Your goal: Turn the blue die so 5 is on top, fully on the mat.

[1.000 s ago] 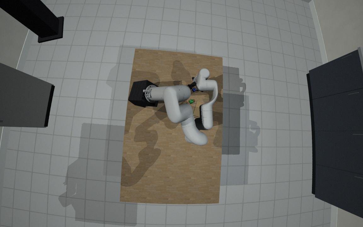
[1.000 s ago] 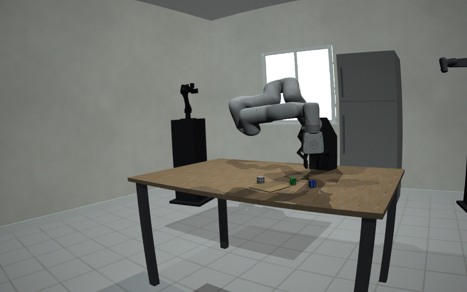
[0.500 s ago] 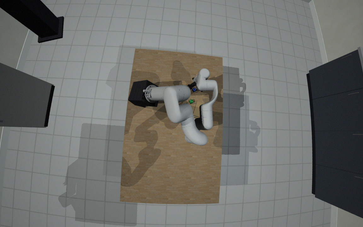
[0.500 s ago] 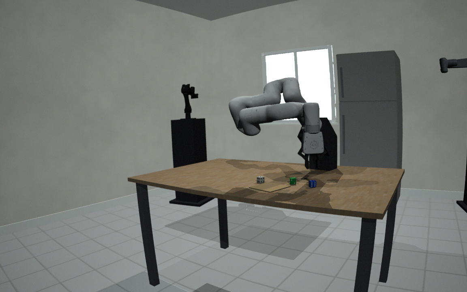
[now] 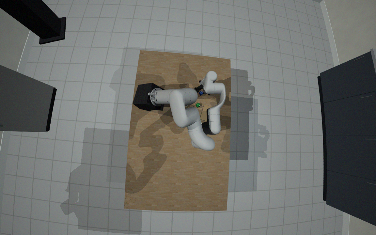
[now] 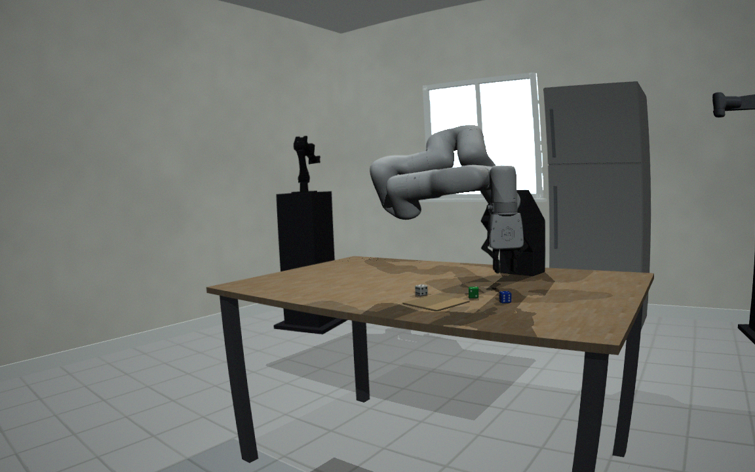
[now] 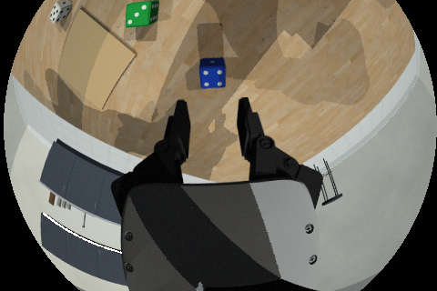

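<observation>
The blue die lies 9 cm below my hand. The rest, counted from my hand: white die: 6 cm behind, 28 cm to the right, 9 cm below; then tan mat: 4 cm ahead, 20 cm to the right, 11 cm below; then green die: 5 cm behind, 11 cm to the right, 9 cm below.
</observation>
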